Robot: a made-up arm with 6 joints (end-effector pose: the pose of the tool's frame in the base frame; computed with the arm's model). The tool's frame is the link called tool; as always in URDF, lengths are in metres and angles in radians.
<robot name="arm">
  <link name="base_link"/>
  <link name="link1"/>
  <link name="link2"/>
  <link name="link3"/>
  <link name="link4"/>
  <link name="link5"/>
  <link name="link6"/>
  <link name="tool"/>
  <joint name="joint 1" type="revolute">
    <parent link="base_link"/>
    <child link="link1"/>
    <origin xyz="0 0 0.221" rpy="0 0 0"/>
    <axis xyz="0 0 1"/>
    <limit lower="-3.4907" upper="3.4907"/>
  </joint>
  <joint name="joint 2" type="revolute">
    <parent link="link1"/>
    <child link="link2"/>
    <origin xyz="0 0 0" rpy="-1.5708 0 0"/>
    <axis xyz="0 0 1"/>
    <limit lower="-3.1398" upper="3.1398"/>
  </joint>
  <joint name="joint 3" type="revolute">
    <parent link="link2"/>
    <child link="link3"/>
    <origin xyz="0 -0.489 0" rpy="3.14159 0 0"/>
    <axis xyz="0 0 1"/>
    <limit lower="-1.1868" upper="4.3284"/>
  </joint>
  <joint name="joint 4" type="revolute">
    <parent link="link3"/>
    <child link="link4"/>
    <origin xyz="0 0 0" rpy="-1.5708 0 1.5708"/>
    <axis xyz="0 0 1"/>
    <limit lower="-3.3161" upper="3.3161"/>
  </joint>
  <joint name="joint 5" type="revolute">
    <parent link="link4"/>
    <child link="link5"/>
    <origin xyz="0 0 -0.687" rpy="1.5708 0 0"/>
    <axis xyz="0 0 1"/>
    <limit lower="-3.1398" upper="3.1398"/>
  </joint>
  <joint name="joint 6" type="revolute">
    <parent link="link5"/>
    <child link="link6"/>
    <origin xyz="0 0 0.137" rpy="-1.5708 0 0"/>
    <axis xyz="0 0 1"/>
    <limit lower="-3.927" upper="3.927"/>
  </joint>
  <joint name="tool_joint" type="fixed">
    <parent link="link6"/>
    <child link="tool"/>
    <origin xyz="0 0 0" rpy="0 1.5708 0"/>
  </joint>
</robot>
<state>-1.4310 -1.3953 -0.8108 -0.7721 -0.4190 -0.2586</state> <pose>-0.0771 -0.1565 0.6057 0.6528 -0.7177 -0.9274</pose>
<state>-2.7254 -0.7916 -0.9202 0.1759 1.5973 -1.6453</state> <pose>-0.3623 -0.0127 0.5003 -0.6683 -1.3160 -0.9657</pose>
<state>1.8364 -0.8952 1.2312 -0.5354 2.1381 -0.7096</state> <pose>0.2934 -0.6296 1.1473 -1.5263 0.9610 0.6664</pose>
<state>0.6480 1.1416 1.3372 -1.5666 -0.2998 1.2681</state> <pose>0.9134 0.6908 0.4236 0.3096 -0.0564 0.9680</pose>
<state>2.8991 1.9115 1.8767 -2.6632 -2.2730 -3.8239</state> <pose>-1.1410 0.1569 -0.0293 -1.8670 0.0987 -1.2132</pose>
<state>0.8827 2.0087 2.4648 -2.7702 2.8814 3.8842</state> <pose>0.5882 0.9165 0.2716 -1.3578 2.1762 0.7912</pose>
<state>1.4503 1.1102 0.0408 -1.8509 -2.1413 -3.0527</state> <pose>0.0409 0.6526 -0.2274 0.8166 -0.9642 2.5935</pose>
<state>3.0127 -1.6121 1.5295 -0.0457 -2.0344 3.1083</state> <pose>1.1834 -0.0154 0.2071 -0.0815 -2.0349 -0.0936</pose>
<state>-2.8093 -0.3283 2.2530 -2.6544 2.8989 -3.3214</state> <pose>0.7064 0.1157 1.1033 0.5889 -0.8506 -2.8636</pose>
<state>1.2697 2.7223 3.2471 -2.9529 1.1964 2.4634</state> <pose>0.1107 0.8101 0.0963 0.0757 0.8070 0.8381</pose>
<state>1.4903 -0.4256 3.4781 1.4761 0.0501 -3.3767</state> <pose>-0.0357 -0.6038 0.0934 -0.3110 1.4000 -0.9431</pose>
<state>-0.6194 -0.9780 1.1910 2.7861 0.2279 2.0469</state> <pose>-0.6028 0.5875 1.0350 0.3317 -1.5905 0.9351</pose>
